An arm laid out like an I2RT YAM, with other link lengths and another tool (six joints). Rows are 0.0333 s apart.
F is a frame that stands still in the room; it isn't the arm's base.
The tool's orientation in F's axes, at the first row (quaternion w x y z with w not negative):
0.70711 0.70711 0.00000 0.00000
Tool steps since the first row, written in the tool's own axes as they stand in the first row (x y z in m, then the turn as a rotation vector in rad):
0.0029 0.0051 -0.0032 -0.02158 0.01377 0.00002
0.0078 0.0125 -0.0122 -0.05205 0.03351 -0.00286
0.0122 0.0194 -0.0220 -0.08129 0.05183 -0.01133
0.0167 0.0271 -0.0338 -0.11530 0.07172 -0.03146
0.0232 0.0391 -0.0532 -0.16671 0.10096 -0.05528
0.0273 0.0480 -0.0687 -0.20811 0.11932 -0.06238
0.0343 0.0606 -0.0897 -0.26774 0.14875 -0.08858
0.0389 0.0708 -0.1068 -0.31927 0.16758 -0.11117
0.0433 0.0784 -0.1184 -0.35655 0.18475 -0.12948
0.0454 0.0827 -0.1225 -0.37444 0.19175 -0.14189
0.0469 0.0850 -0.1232 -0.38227 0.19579 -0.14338
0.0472 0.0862 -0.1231 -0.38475 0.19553 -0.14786
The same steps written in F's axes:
0.0029 0.0032 0.0051 -0.02158 -0.00002 0.01377
0.0078 0.0122 0.0125 -0.05205 0.00286 0.03351
0.0122 0.0220 0.0194 -0.08129 0.01133 0.05183
0.0167 0.0338 0.0271 -0.11530 0.03146 0.07172
0.0232 0.0532 0.0391 -0.16671 0.05528 0.10096
0.0273 0.0687 0.0480 -0.20811 0.06238 0.11932
0.0343 0.0897 0.0606 -0.26774 0.08858 0.14875
0.0389 0.1068 0.0708 -0.31927 0.11117 0.16758
0.0433 0.1184 0.0784 -0.35655 0.12948 0.18475
0.0454 0.1225 0.0827 -0.37444 0.14189 0.19175
0.0469 0.1232 0.0850 -0.38227 0.14338 0.19579
0.0472 0.1231 0.0862 -0.38475 0.14786 0.19553

